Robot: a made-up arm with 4 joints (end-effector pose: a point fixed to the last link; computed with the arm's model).
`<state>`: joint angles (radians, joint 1 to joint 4).
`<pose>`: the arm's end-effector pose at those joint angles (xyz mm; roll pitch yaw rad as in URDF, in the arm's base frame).
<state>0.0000 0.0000 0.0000 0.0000</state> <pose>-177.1 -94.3 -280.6 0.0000 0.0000 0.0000</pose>
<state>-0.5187 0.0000 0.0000 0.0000</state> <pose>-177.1 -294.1 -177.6 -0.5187 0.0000 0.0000</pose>
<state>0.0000 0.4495 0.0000 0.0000</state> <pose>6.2 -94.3 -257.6 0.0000 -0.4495 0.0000</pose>
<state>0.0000 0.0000 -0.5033 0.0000</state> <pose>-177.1 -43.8 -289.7 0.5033 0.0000 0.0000</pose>
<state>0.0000 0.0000 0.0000 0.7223</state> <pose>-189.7 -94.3 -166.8 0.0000 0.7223 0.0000</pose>
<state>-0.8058 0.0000 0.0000 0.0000</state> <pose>-177.1 -374.1 -81.0 -0.8058 0.0000 0.0000</pose>
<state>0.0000 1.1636 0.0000 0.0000</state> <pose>226.5 -94.3 -69.6 0.0000 -1.1636 0.0000</pose>
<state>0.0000 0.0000 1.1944 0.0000</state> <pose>-177.1 -154.2 -181.5 -1.1944 0.0000 0.0000</pose>
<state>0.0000 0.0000 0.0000 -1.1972</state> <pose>-17.0 -94.3 -368.3 0.0000 -1.1972 0.0000</pose>
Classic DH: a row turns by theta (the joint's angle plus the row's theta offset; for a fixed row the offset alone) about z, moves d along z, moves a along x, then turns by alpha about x. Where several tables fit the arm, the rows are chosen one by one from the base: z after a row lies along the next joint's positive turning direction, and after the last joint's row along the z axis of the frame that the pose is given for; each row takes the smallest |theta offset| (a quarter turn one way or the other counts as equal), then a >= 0, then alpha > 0; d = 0 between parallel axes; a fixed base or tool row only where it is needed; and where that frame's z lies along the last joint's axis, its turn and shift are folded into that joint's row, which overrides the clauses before.
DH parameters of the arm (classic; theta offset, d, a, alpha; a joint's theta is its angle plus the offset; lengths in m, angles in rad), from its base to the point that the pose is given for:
base (fixed): 1.5708 0.1474 0 1.5708
joint 1: -1.5708 -0.1357 0.0157 1.5708
joint 2: 0 0.0514 0.3187 1.5708
joint 3: 0 -0.1029 0.0201 1.5708
joint 4: 1.5708 -0.0429 0.1443 -1.5708
tool (fixed): 3.1416 -0.0735 0 0

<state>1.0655 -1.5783 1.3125 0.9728</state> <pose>-397.9 -25.3 154.0 1.2490 1.3291 2.6901</pose>
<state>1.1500 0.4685 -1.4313 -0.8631</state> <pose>96.5 350.2 120.4 2.5294 0.5567 -0.8931</pose>
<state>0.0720 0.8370 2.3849 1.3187</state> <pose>130.9 68.1 -110.3 -0.6984 -0.6526 -2.0352</pose>
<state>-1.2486 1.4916 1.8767 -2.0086</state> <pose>123.6 136.7 353.9 1.2033 1.2865 -0.5552</pose>
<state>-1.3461 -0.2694 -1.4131 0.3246</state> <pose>-288.9 -349.5 82.8 0.0637 0.3833 -0.2426</pose>
